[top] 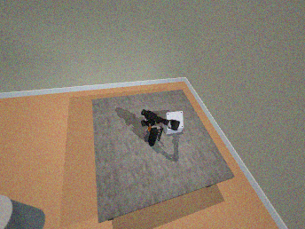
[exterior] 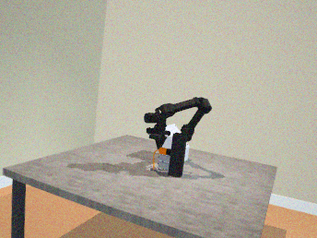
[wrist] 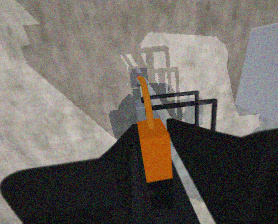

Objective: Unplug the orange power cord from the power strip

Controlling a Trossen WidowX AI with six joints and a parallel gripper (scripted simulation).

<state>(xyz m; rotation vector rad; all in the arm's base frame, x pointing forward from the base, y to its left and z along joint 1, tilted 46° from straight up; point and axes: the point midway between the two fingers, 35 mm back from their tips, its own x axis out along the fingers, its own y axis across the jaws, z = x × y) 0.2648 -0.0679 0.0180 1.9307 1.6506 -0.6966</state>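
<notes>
My gripper tip is 5 cm to the right of the orange plug.
</notes>
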